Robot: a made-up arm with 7 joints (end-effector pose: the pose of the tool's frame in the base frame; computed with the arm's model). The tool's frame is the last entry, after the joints.
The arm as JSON. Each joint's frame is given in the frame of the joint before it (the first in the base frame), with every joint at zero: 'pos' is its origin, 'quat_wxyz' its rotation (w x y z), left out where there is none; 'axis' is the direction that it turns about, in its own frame. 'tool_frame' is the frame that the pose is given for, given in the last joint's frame.
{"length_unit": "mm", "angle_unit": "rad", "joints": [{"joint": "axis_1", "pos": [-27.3, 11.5, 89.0], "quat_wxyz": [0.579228, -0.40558, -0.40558, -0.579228], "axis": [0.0, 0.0, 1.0]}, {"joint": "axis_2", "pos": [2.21, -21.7, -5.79], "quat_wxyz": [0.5, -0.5, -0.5, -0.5], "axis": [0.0, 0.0, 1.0]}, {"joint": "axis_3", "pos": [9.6, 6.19, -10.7], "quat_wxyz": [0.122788, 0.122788, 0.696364, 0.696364], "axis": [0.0, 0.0, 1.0]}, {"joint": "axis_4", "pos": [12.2, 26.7, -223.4], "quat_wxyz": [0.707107, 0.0, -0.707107, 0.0], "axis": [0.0, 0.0, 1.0]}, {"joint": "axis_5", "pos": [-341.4, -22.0, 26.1], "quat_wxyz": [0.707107, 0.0, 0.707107, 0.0], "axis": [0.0, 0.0, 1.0]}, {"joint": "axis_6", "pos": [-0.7, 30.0, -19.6], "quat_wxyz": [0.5, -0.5, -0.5, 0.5], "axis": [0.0, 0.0, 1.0]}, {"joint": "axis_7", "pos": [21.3, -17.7, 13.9], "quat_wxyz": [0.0, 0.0, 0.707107, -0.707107], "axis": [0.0, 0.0, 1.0]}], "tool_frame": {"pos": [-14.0, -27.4, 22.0], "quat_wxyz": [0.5, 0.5, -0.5, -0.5]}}
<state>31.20 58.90 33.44 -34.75 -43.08 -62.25 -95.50</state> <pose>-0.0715 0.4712 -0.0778 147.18 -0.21 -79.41</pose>
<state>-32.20 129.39 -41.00 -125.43 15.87 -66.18 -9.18</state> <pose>0.2233 0.0916 0.1413 73.07 -68.64 -69.65</pose>
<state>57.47 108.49 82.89 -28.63 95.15 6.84 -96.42</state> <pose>0.0550 0.4323 0.4331 -64.92 -64.93 -147.90</pose>
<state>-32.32 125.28 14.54 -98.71 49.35 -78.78 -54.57</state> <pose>0.1205 0.0620 0.4186 -174.30 -1.30 158.01</pose>
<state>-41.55 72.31 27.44 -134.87 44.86 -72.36 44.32</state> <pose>0.0446 0.0390 0.3642 -120.83 -80.83 50.21</pose>
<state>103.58 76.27 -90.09 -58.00 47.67 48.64 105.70</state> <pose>-0.4839 0.1293 0.2111 -105.30 -31.51 5.15</pose>
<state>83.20 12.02 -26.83 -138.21 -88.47 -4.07 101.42</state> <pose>0.0370 -0.0292 -0.1106 33.93 20.68 97.84</pose>
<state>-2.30 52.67 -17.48 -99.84 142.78 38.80 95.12</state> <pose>0.3004 0.1391 -0.1042 177.00 -10.25 -147.55</pose>
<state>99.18 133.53 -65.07 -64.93 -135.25 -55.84 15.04</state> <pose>-0.1609 0.4324 0.1841 -49.21 -19.03 -153.96</pose>
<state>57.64 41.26 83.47 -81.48 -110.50 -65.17 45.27</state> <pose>-0.1016 0.4280 0.1793 122.43 -34.15 20.11</pose>
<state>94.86 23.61 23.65 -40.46 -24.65 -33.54 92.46</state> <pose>-0.5002 0.2055 0.0227 64.10 -28.11 174.03</pose>
